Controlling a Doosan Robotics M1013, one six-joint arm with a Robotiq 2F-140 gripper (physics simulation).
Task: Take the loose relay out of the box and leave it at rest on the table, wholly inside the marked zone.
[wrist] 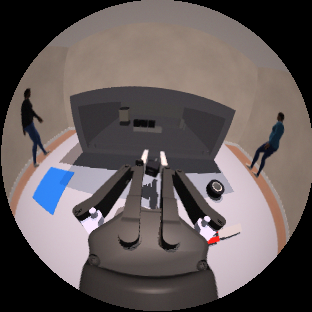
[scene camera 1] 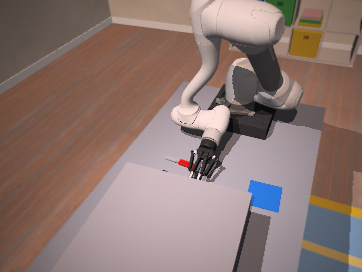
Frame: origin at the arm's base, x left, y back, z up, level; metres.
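Seen in the pictures: gripper, fingertip midpoint: (wrist: 153, 156); arm's base, origin of the base link: (scene camera 1: 239, 105).
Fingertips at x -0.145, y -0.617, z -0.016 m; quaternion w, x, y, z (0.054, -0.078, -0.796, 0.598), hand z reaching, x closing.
Observation:
Offsets run from my fingertips to a thing's top centre. "spot": to the spot under its first point. Level surfaces: height alone.
The gripper (scene camera 1: 195, 175) (wrist: 154, 159) is shut on the loose relay {dz +0.011, dx +0.005, dy +0.032 m} (wrist: 152, 168), a small black block held tilted between its fingertips. In the scene view the relay is too small or hidden to make out. The grey box {dz +0.147, dx -0.034, dy -0.325 m} (scene camera 1: 165, 215) (wrist: 150, 96) has its open side facing the gripper. The gripper and relay are outside the box, in front of its opening. The marked zone {dz -0.055, dx +0.309, dy +0.058 m} (scene camera 1: 265, 196) (wrist: 52, 191), a blue square, lies on the table {dz -0.057 m} (scene camera 1: 295, 150) beside the box, to the right in the scene view and to the left in the wrist view.
Inside the box, a row of black relays {spot: dz +0.009, dx +0.009, dy -0.209 m} (wrist: 144, 123) and a beige block {spot: dz +0.028, dx +0.104, dy -0.296 m} (wrist: 124, 114) are mounted at the back. A red-handled tool {dz -0.045, dx -0.097, dy +0.187 m} (scene camera 1: 185, 163) (wrist: 214, 240) and a black round object {dz -0.038, dx -0.155, dy +0.083 m} (wrist: 215, 189) lie on the table. Two people (wrist: 32, 120) (wrist: 270, 142) stand beyond.

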